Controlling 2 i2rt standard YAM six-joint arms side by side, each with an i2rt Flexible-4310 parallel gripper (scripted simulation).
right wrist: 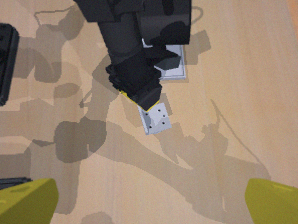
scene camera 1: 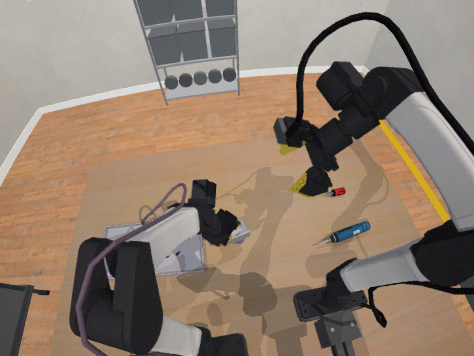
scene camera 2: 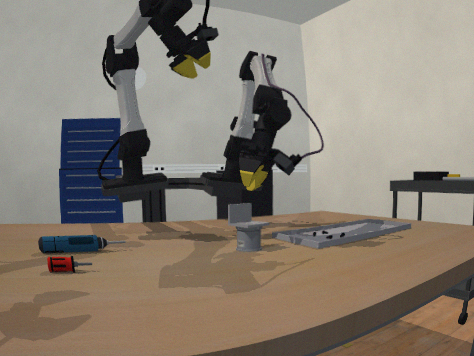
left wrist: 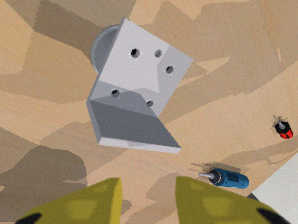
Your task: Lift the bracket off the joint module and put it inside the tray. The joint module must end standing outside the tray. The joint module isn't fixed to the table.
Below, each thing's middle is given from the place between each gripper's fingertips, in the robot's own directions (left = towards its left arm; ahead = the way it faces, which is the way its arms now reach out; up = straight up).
My left hand (scene camera 2: 247, 188) is 30 mm short of the grey l-shaped bracket (left wrist: 124, 119), 20 mm to the left of it and 80 mm above it. The rest, counted from my left hand: tray (scene camera 2: 354, 229) 90 mm ahead, 320 mm to the left, 150 mm below; grey joint module (left wrist: 101, 44) 30 mm ahead, 20 mm to the right, 130 mm below.
My right gripper (scene camera 1: 286, 171) is now 360 mm above the grey l-shaped bracket, 110 mm to the right of it and 40 mm short of it. From my right hand the other things lie so: tray (450 mm to the left, 430 mm below, 110 mm ahead); grey joint module (410 mm below, 110 mm to the left, 50 mm ahead).
